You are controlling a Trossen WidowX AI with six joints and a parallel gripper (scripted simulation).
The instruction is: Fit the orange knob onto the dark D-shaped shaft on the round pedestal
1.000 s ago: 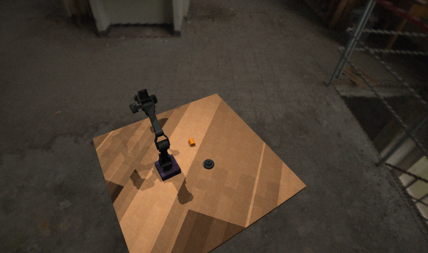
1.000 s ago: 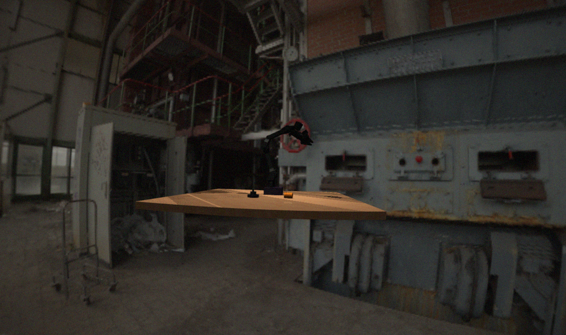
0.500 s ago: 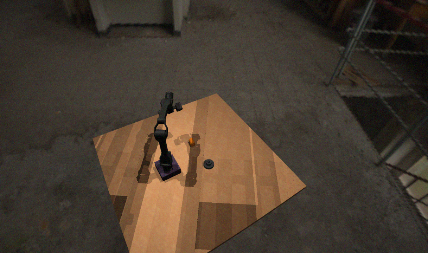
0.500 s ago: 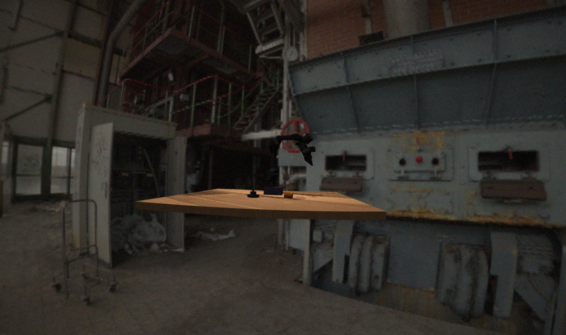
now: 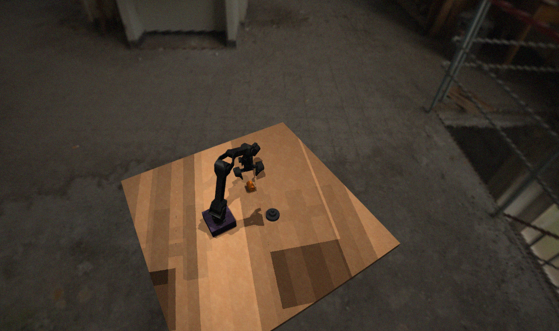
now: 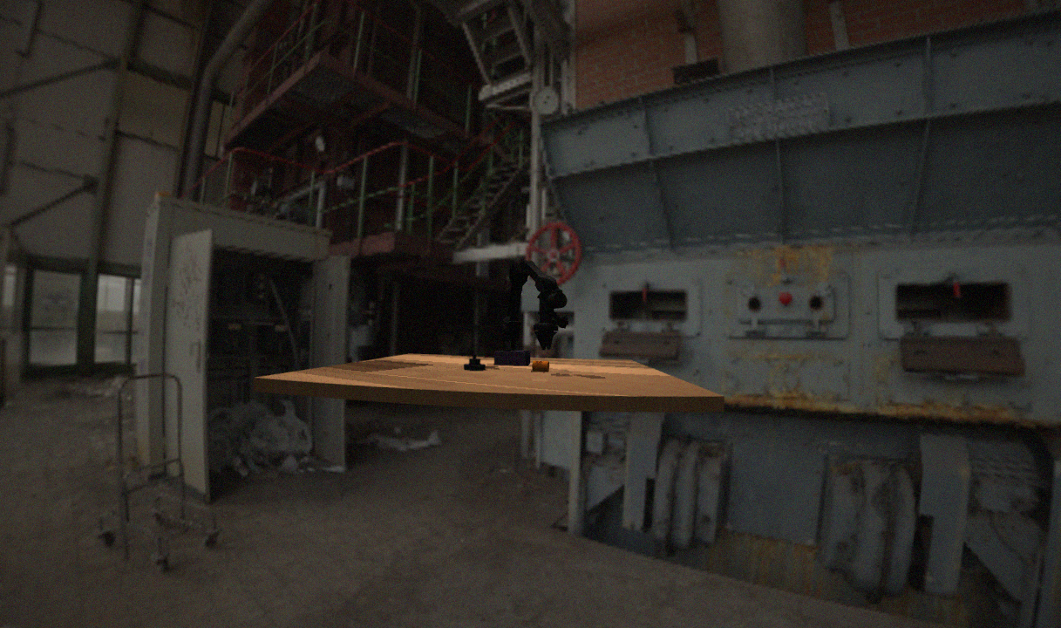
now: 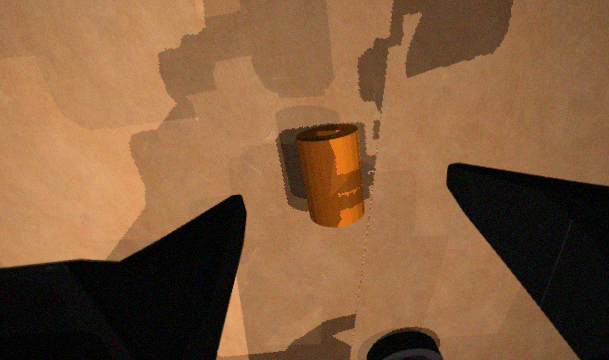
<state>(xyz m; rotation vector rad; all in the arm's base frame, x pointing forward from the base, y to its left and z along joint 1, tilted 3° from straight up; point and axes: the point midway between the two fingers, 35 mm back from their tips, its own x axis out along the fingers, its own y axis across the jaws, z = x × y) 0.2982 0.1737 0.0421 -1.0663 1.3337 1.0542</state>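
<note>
Right now my gripper tip is 70 mm above the orange knob and 20 mm to the left of it. Round my gripper tip: dark pedestal: 280 mm to the right, 50 mm below.
</note>
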